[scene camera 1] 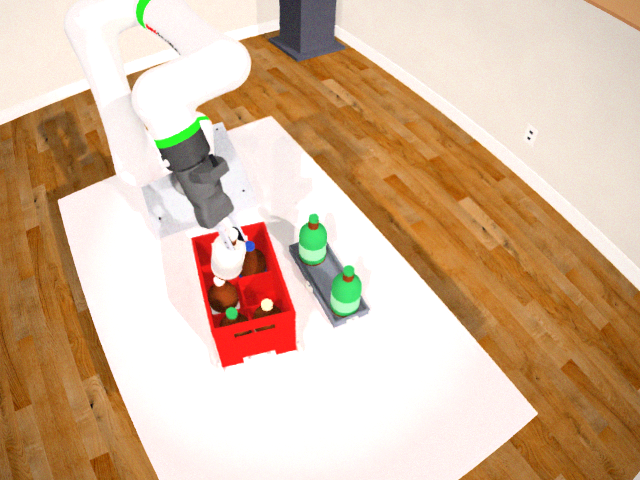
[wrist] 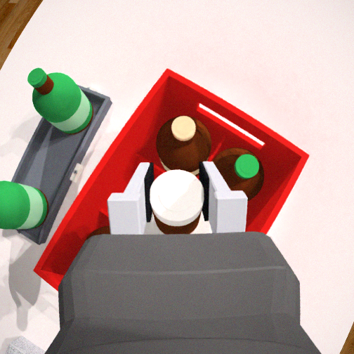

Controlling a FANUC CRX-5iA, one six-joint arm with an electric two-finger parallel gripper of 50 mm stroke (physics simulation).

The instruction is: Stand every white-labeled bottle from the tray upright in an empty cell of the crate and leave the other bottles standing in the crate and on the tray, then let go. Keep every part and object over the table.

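Places are measured from the arm's base along level axes (x ahead, y left, z up), in centimetres.
Pixels of known places: gripper, fingertip midpoint: (scene camera 1: 236, 244).
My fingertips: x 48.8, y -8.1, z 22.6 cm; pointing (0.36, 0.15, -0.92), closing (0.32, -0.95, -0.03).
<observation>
Ahead of a thing's pixels: the offset from my fingertips to its top centre. "spot": to the spot under its first point.
My gripper (scene camera 1: 232, 239) (wrist: 176, 180) is shut on the neck of a white-labeled bottle {dx -3.1, dy -0.9, dz +3.2 cm} (scene camera 1: 227, 259) with a white cap. It holds the bottle nearly upright over the back left part of the red crate {dx -2.3, dy +0.4, dz -12.5 cm} (scene camera 1: 258, 343) (wrist: 107, 172); the bottle's lower end shows above the dividers in the scene view. A brown bottle {dx -4.1, dy -4.2, dz -13.7 cm} (scene camera 1: 223, 296) with a white cap and white label stands in the middle left cell. The middle right cell looks empty. Two green bottles {dx -8.7, dy +25.0, dz -14.0 cm} (scene camera 1: 312, 243) {dx +9.4, dy +22.9, dz -14.0 cm} (scene camera 1: 345, 294) (wrist: 62, 102) (wrist: 20, 205) with pale green labels stand on the grey tray {spot: dx -1.5, dy +24.8, dz -29.5 cm} (scene camera 1: 326, 273) (wrist: 52, 155).
A blue-capped brown bottle {dx -9.3, dy +6.8, dz -13.7 cm} (scene camera 1: 253, 262) stands in the crate's back right cell. At the front stand a green-capped bottle {dx +5.4, dy -5.9, dz -13.7 cm} (scene camera 1: 231, 313) (wrist: 247, 166) at left and a cream-capped bottle {dx +7.5, dy +1.9, dz -13.7 cm} (scene camera 1: 266, 305) (wrist: 184, 145) at right. The tray lies beside the crate's right wall.
</observation>
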